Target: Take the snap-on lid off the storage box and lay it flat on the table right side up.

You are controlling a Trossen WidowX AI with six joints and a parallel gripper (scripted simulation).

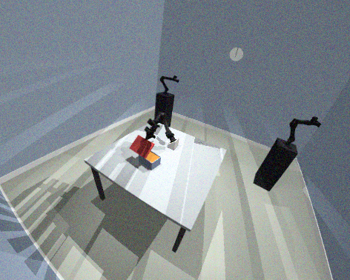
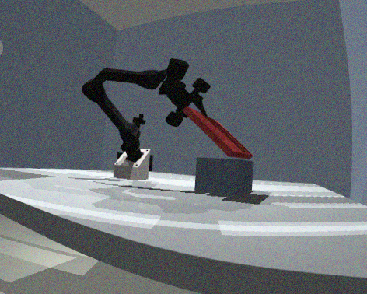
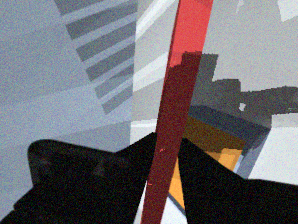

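My gripper tip is now 7 cm short of the red lid and 5 cm above it. Round my gripper tip: blue-grey storage box (5 cm ahead, 11 cm to the left, 18 cm below).
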